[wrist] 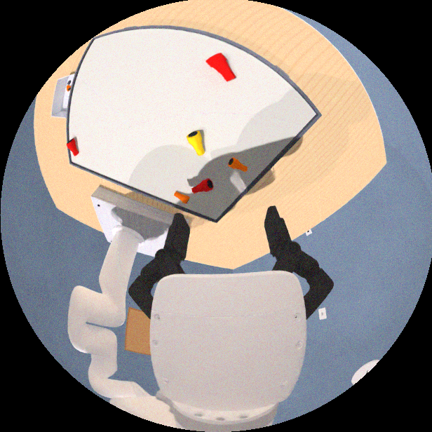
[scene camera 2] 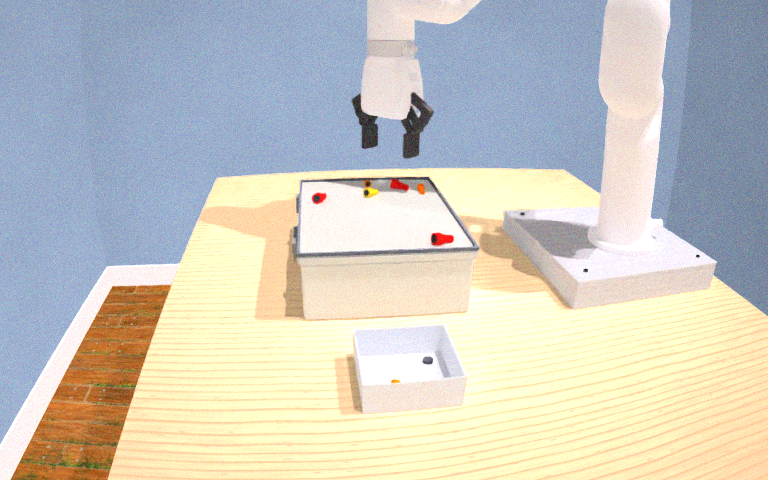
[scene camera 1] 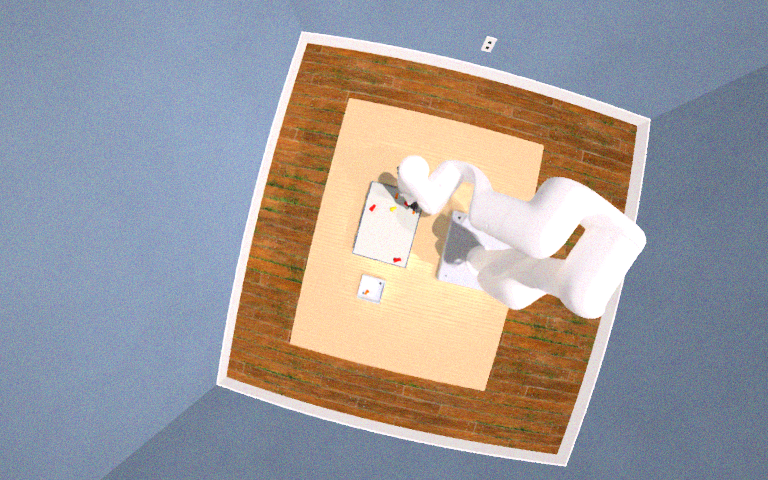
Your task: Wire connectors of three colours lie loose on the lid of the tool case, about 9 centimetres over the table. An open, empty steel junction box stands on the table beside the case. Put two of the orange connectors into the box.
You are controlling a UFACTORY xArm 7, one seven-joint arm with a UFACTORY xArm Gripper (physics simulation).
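Seen in the pictures: gripper, fingertip midpoint: (scene camera 2: 389, 152); arm's base, origin of the base link: (scene camera 2: 620, 241) (scene camera 1: 480, 261).
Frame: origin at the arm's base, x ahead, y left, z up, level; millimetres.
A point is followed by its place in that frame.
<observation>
One orange connector (scene camera 1: 366, 292) {z -34, x 466, y 181 mm} (scene camera 2: 395, 382) {z -32, x 461, y 176 mm} (wrist: 68, 88) lies inside the steel junction box (scene camera 2: 413, 397) {z -27, x 455, y 212 mm} (wrist: 60, 97). A second orange connector (scene camera 1: 397, 195) {z 53, x 371, y -229 mm} (scene camera 2: 367, 183) {z 53, x 377, y -217 mm} (wrist: 238, 164) lies in shadow near the far edge of the case lid (scene camera 1: 385, 237) {z 46, x 403, y -61 mm} (scene camera 2: 362, 226) {z 46, x 430, y -59 mm} (wrist: 130, 90). A third orange connector (scene camera 1: 414, 212) {z 53, x 299, y -168 mm} (scene camera 2: 420, 188) {z 53, x 304, y -172 mm} (wrist: 181, 197) lies at the lid's far corner on the robot-base side, close to a red connector. My gripper (scene camera 2: 390, 148) {z 101, x 338, y -225 mm} (wrist: 225, 217) is open and empty, above the far end of the lid; the arm partly hides it in scene camera 1.
Red connectors (scene camera 2: 319, 197) {z 56, x 467, y -160 mm} (scene camera 2: 399, 185) {z 54, x 332, y -192 mm} (scene camera 2: 441, 238) {z 56, x 356, y 30 mm} and a yellow connector (scene camera 1: 393, 209) {z 56, x 382, y -172 mm} (scene camera 2: 370, 192) {z 55, x 388, y -165 mm} (wrist: 196, 142) also lie on the lid. The dark red one is between the orange two. The robot base (scene camera 2: 640, 283) {z -16, x 51, y 113 mm} (wrist: 105, 215) stands beside the case.
</observation>
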